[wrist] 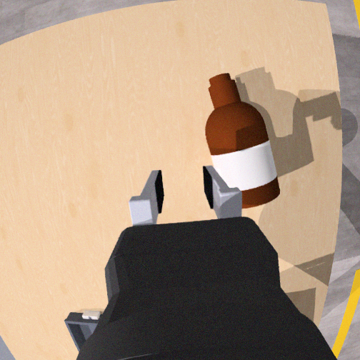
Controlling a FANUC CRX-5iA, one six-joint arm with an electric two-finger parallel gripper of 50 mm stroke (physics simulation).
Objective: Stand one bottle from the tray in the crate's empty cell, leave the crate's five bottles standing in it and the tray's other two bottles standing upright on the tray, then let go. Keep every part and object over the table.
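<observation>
A brown bottle point(242, 145) with a white label shows side-on in the wrist view, right of the fingers, over the table. Its neck points to the top of the view and its base to the bottom right. I cannot tell whether it rests on the table top or is a little above it. My gripper point(182, 180) stands open with bare table showing between its two fingers. The right finger covers a little of the bottle's lower left edge; the bottle is outside the gap. The crate's cells and the tray's other bottles cannot be made out.
The wooden table point(75, 125) spans most of the view; its right edge runs close to the bottle's right side. Grey floor with a yellow line point(347, 315) lies beyond. A corner of a dark grey holder point(75, 318) with a small pale piece shows at the bottom left, partly hidden by the gripper body.
</observation>
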